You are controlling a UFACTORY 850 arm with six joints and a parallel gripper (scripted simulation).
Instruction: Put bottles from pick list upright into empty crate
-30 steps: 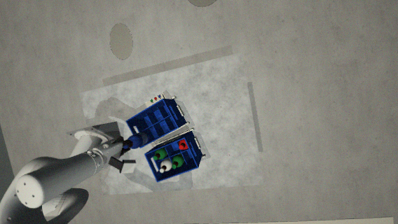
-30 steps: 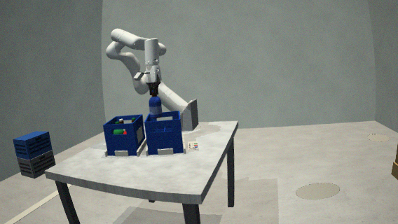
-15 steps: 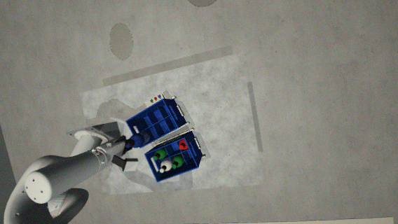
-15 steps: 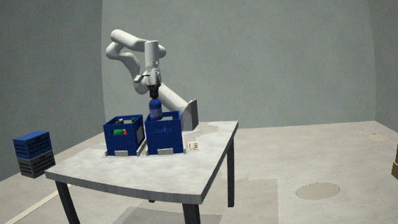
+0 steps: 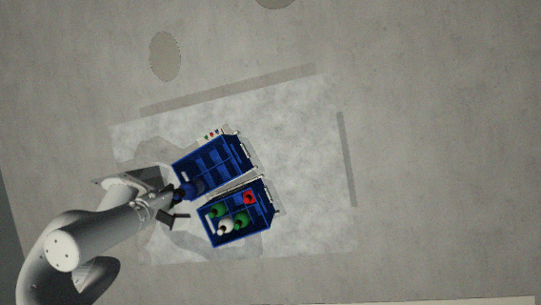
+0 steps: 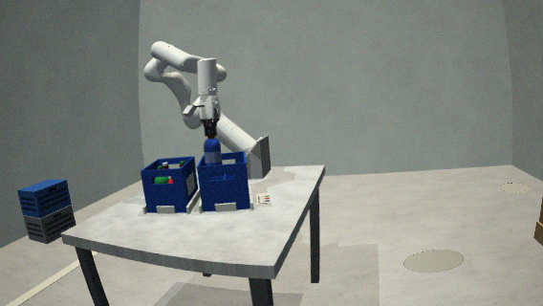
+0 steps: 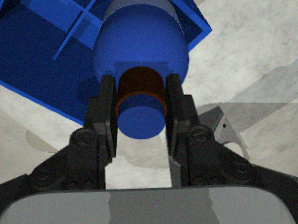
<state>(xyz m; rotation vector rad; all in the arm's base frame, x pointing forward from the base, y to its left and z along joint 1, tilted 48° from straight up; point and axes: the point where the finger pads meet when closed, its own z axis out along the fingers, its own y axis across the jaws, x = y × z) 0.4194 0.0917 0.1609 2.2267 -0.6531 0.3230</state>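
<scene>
The blue-label bottle is 7 cm below my hand. Round my hand: red-label bottle: 21 cm ahead, 19 cm below, 10 cm to the right; then green-label bottle: 19 cm below, 13 cm to the right, 4 cm ahead; then white-label bottle: 21 cm to the right, 19 cm below, 6 cm ahead.
</scene>
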